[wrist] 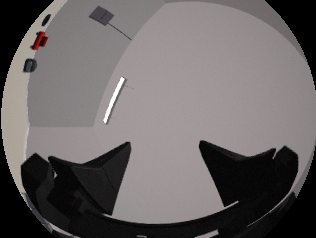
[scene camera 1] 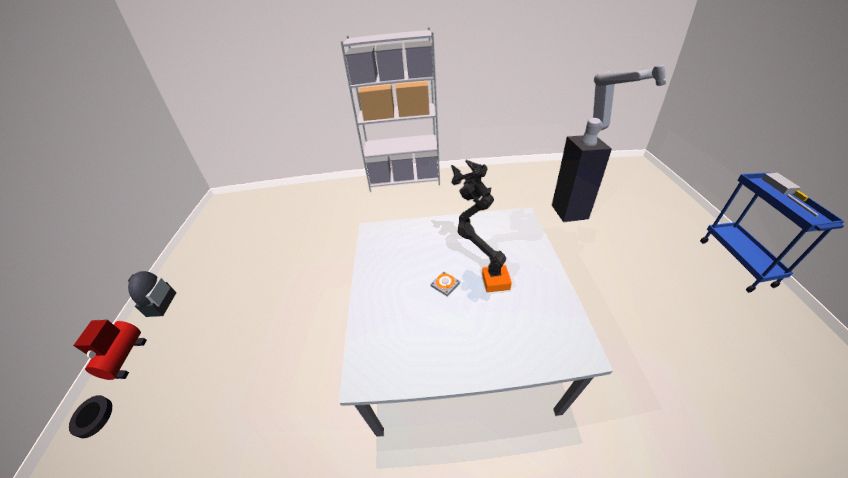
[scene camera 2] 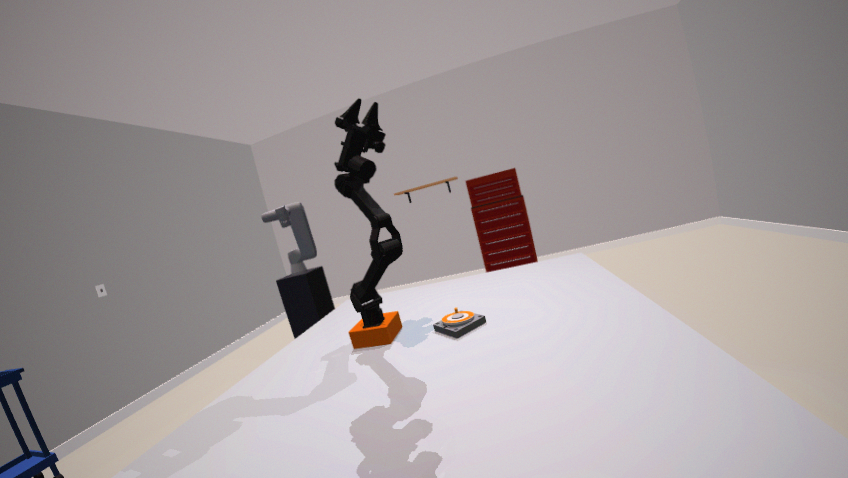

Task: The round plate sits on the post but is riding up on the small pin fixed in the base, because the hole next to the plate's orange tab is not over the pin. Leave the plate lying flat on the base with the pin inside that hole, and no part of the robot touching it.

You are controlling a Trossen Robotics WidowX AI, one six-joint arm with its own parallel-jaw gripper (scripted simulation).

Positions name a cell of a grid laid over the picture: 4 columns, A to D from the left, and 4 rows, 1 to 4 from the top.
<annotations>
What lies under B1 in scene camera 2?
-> My gripper.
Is my gripper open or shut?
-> Open.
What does my gripper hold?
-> Nothing.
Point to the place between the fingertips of my gripper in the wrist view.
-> C3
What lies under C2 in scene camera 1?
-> My gripper.
</annotations>
